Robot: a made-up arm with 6 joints.
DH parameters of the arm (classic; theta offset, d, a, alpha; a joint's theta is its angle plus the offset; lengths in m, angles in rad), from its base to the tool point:
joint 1: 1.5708 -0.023 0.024 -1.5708
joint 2: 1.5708 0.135 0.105 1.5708
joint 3: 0 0.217 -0.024 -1.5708
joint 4: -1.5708 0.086 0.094 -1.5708
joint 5: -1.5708 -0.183 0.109 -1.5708
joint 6: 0 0.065 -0.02 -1.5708
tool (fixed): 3.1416 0.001 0 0
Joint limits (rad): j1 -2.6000..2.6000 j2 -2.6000..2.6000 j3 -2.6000..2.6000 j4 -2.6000..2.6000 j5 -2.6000..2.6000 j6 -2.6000..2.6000
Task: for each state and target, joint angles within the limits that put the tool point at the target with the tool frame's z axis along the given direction. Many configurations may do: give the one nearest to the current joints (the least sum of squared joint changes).
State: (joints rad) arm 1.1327 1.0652 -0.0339 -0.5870 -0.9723 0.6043
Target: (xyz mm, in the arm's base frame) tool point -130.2 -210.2 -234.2 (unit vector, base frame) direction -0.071 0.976 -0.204
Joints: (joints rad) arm 1.4308 2.0507 0.4770 -0.8261 -0.6612 1.1573
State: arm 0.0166 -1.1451 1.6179 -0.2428 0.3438 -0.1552
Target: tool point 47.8 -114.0 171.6 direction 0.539 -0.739 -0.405
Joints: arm 0.4122 -1.3346 0.8742 -1.0122 0.4583 -0.5467
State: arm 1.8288 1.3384 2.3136 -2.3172 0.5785 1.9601
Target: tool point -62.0 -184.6 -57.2 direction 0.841 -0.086 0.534
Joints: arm 1.8532 1.8552 1.6605 -2.6000 -0.1390 1.2109
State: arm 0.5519 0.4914 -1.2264 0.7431 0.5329 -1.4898
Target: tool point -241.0 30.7 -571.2 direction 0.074 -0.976 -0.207
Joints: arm 0.2794 0.8864 -1.0371 1.0564 0.0225 -2.1205
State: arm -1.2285 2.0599 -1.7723 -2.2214 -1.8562 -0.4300
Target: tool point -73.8 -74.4 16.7 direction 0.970 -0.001 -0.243
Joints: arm -1.0429 2.4127 -2.4474 -2.2028 -1.7882 -0.4646
